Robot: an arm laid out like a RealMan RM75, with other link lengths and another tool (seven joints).
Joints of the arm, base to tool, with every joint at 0 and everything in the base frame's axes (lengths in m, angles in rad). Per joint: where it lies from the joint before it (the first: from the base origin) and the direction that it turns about. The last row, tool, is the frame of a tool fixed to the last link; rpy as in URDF.
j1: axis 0 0 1 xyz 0 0 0.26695
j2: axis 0 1 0 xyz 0 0 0
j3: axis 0 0 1 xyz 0 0 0.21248
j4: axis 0 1 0 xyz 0 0 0
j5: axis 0 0 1 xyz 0 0 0.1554
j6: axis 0 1 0 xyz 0 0 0
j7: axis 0 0 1 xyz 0 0 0.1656
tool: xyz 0.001 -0.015 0.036 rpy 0 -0.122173 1.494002
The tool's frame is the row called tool.
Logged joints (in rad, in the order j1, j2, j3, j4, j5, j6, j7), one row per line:
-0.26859 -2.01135 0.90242 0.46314 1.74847 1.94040 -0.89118
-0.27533 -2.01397 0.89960 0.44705 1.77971 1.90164 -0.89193
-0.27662 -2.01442 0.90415 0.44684 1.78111 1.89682 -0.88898
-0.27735 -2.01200 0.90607 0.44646 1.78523 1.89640 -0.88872
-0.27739 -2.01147 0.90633 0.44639 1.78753 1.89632 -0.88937
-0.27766 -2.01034 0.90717 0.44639 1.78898 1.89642 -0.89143
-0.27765 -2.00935 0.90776 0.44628 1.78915 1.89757 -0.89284
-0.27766 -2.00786 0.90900 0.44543 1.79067 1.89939 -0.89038
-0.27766 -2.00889 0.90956 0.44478 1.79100 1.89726 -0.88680
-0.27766 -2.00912 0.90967 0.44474 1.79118 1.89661 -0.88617
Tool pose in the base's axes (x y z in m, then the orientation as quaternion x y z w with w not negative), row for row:
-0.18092 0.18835 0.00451 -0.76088 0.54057 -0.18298 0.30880
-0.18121 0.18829 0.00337 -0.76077 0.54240 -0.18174 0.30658
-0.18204 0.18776 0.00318 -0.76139 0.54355 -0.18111 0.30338
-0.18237 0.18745 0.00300 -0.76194 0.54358 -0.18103 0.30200
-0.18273 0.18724 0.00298 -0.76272 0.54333 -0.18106 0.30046
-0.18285 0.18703 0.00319 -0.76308 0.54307 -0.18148 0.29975
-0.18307 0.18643 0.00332 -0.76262 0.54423 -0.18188 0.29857
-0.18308 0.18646 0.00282 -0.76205 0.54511 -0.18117 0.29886
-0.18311 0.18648 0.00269 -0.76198 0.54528 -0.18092 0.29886
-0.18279 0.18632 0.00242 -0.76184 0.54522 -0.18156 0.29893
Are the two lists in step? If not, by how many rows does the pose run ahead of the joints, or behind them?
The pose runs 1 row ahead of the joints: the pose in row i belongs to the joints in row i + 1.
